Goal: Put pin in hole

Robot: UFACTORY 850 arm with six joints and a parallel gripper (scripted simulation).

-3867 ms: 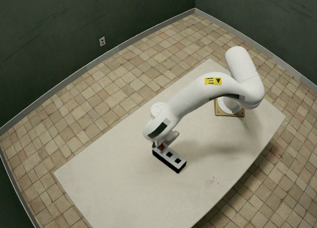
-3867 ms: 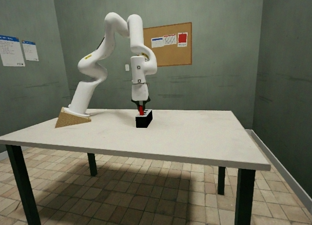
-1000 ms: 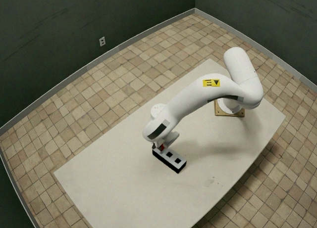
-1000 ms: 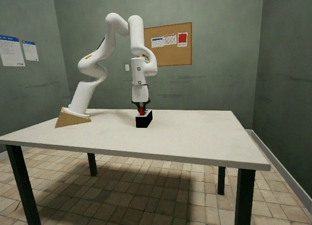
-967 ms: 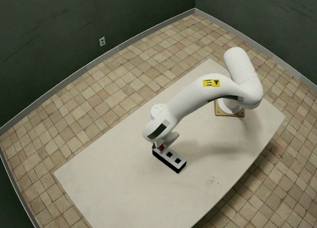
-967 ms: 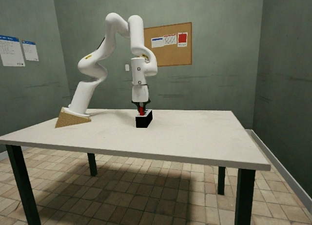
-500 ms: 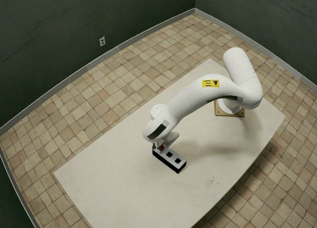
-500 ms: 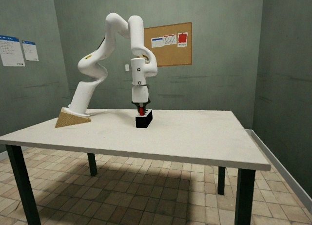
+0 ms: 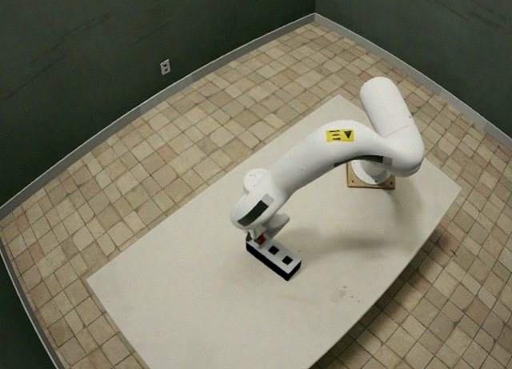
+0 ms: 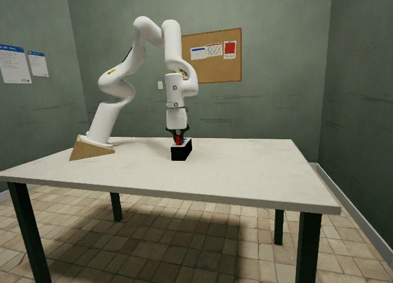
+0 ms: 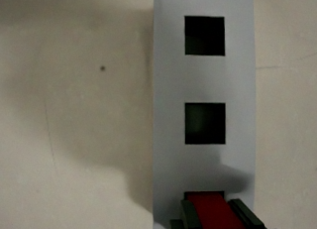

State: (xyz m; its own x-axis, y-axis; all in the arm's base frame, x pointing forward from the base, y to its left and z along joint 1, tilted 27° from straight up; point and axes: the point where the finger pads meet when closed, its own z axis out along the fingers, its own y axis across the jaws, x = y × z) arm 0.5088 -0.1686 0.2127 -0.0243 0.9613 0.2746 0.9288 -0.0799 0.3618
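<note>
The pin is 1 cm below my hand. Also, from my hand: black block (7 cm below, 6 cm to the left).
</note>
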